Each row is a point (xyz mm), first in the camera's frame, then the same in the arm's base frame.
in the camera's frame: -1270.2 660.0 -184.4
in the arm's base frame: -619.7 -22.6 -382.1
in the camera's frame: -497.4 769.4 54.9
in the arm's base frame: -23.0 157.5 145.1
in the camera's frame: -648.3 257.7 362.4
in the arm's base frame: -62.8 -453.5 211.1
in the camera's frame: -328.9 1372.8 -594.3
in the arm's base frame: 90.3 987.7 -189.2
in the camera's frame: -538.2 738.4 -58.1
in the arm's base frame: -19.6 164.7 21.3
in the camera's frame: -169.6 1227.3 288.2
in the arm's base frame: 54.0 549.3 605.7
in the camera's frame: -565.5 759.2 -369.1
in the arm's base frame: 29.7 298.6 -257.2
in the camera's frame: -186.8 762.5 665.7
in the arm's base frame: 100.2 -16.7 796.3
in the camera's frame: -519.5 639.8 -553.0
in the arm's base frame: 160.3 274.5 -437.6
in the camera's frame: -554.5 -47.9 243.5
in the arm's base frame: 158.1 -658.1 51.0
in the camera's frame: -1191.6 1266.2 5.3
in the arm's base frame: -807.3 461.7 -8.1
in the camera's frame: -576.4 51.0 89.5
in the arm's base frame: 144.4 -514.7 -64.0
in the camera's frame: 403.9 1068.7 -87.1
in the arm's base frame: 723.7 685.2 438.6
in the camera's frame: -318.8 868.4 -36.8
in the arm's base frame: 127.9 322.3 158.8
